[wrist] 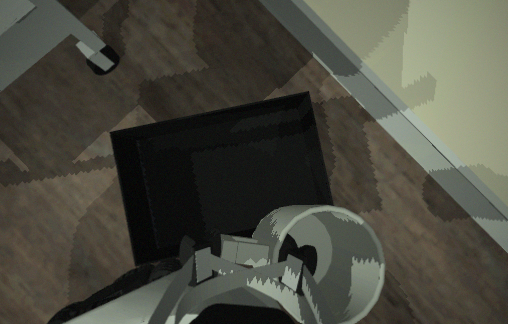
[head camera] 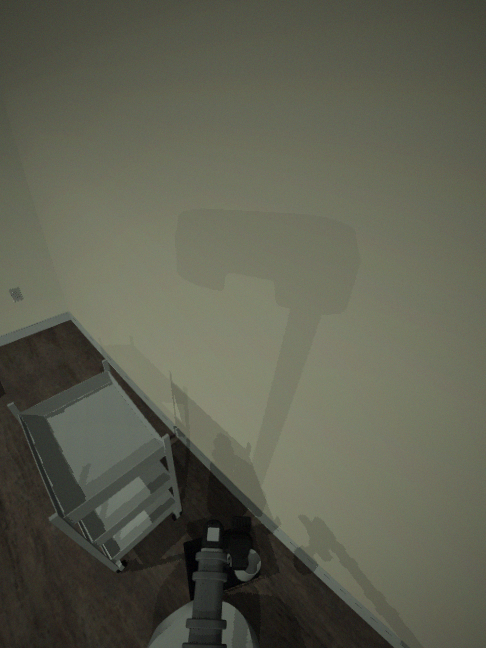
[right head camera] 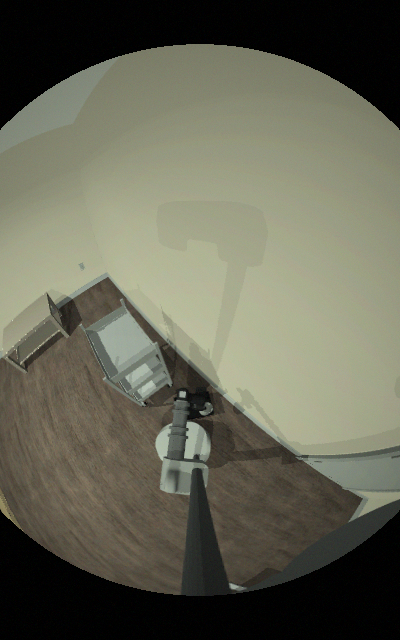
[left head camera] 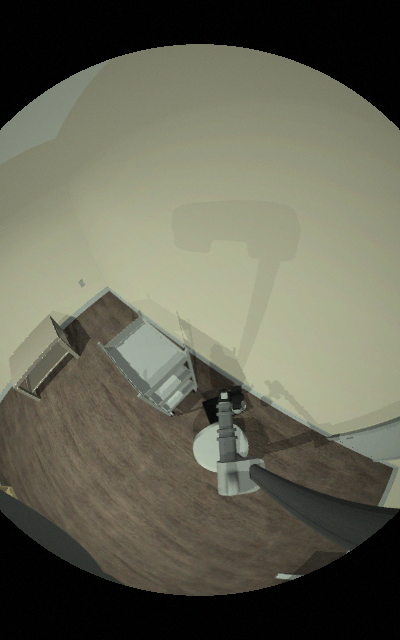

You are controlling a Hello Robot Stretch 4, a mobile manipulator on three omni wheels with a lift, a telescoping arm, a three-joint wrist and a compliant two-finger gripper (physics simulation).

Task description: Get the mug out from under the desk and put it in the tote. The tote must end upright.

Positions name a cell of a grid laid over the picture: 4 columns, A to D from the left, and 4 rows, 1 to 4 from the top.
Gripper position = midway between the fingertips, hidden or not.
Note:
I see my gripper (wrist: B4), a black tote (head camera: B4), a pale grey mug (wrist: C4) and a grey shelf cart (head camera: A3).
The black tote also shows in the wrist view (wrist: B3). The grey shelf cart shows as well in the right head camera view (right head camera: B3) and in the left head camera view (left head camera: B3).

